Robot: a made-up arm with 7 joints.
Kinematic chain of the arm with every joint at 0, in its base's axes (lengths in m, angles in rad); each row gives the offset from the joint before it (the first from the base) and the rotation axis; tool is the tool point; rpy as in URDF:
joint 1: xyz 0 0 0.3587 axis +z
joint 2: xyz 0 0 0 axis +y
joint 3: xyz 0 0 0.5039 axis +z
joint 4: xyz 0.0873 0 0 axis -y
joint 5: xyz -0.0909 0 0.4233 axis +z
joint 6: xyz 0 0 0 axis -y
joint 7: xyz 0.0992 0 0 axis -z
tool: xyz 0 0 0 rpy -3.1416 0 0
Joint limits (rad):
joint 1: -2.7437..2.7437
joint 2: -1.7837..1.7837
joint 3: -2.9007..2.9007
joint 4: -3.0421..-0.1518
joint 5: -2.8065..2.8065
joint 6: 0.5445..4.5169
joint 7: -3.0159..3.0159
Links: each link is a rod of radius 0.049 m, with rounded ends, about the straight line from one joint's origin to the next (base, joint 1, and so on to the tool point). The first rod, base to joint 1, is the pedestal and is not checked.
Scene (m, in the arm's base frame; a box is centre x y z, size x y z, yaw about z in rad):
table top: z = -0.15
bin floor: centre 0.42 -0.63 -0.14 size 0.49 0.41 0.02 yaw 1
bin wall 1: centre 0.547 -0.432 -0.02 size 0.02 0.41 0.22 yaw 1
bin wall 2: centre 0.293 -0.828 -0.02 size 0.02 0.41 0.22 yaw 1
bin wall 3: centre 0.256 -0.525 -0.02 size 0.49 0.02 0.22 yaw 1
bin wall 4: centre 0.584 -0.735 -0.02 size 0.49 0.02 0.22 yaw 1
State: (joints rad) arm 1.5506 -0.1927 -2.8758 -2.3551 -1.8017 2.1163 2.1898
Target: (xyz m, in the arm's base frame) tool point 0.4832 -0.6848 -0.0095
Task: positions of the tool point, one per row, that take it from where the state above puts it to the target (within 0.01 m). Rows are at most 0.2 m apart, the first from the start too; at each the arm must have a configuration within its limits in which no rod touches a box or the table.
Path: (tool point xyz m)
1: 0.2464 -0.6059 0.3913
2: 0.3320 -0.6738 0.2821
3: 0.4153 -0.7012 0.1452
4: 0.4832 -0.6848 -0.0095

